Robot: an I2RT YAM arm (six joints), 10 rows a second.
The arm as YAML. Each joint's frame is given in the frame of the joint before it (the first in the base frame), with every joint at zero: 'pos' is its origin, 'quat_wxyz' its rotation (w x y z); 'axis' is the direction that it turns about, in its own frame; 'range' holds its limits. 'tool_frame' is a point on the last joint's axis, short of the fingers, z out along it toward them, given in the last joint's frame.
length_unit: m
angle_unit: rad
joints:
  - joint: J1
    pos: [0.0, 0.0, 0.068]
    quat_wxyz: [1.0, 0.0, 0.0, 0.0]
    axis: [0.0, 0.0, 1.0]
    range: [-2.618, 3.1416]
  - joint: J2
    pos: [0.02, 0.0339, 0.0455]
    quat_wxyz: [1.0, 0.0, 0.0, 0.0]
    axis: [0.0, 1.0, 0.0]
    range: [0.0, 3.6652]
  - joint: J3
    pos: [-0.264, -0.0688, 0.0]
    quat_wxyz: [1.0, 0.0, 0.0, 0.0]
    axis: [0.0, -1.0, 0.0]
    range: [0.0, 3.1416]
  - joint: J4
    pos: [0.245, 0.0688, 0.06]
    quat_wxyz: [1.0, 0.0, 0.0, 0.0]
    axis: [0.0, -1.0, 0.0]
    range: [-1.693, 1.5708]
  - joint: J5
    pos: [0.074, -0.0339, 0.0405]
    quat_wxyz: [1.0, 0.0, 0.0, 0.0]
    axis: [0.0, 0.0, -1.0]
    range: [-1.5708, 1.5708]
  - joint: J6
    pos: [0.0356, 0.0, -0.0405]
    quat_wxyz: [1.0, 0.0, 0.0, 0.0]
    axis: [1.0, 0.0, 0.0]
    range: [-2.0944, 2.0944]
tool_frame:
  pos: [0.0, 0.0, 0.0]
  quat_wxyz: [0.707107, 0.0, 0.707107, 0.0]
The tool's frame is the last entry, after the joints.
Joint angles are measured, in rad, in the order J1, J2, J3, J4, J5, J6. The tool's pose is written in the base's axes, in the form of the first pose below.
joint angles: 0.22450 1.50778 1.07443 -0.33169 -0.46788 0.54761
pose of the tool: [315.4 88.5 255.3], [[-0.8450 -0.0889 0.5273], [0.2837 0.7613 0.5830], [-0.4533 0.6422 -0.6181]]
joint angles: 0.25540 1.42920 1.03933 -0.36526 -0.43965 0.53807
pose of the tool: [295.6 92.9 264.4], [[-0.8403 -0.1140 0.5300], [0.2599 0.7733 0.5783], [-0.4758 0.6237 -0.6202]]
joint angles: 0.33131 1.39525 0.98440 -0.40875 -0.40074 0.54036
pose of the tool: [274.8 109.2 252.6], [[-0.8763 -0.1172 0.4674], [0.1995 0.7947 0.5733], [-0.4386 0.5956 -0.6730]]
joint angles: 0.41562 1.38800 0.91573 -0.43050 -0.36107 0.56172
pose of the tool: [254.7 126.2 230.8], [[-0.9157 -0.1066 0.3875], [0.1406 0.8184 0.5572], [-0.3765 0.5647 -0.7344]]
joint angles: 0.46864 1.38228 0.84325 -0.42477 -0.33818 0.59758
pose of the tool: [238.2 133.8 210.2], [[-0.9405 -0.0795 0.3302], [0.1188 0.8339 0.5390], [-0.3182 0.5462 -0.7748]]
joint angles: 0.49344 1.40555 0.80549 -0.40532 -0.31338 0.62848
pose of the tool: [233.0 137.8 194.0], [[-0.9520 -0.0450 0.3029], [0.1231 0.8496 0.5129], [-0.2804 0.5255 -0.8032]]
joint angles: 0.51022 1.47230 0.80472 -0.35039 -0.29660 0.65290
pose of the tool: [239.5 146.0 179.7], [[-0.9550 -0.0262 0.2955], [0.1313 0.8558 0.5003], [-0.2660 0.5166 -0.8139]]
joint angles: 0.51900 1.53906 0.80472 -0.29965 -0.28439 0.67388
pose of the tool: [246.0 152.0 164.8], [[-0.9579 -0.0037 0.2870], [0.1426 0.8616 0.4871], [-0.2491 0.5075 -0.8248]]
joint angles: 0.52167 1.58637 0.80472 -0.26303 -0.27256 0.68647
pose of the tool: [250.7 155.1 153.8], [[-0.9584 0.0133 0.2852], [0.1532 0.8669 0.4744], [-0.2409 0.4983 -0.8328]]
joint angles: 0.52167 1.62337 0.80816 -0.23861 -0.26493 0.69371
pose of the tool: [254.7 157.1 145.8], [[-0.9587 0.0258 0.2831], [0.1607 0.8708 0.4647], [-0.2345 0.4910 -0.8390]]
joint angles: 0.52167 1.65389 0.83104 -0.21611 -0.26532 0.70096
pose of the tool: [261.9 161.3 144.4], [[-0.9556 0.0263 0.2936], [0.1686 0.8658 0.4712], [-0.2418 0.4998 -0.8317]]
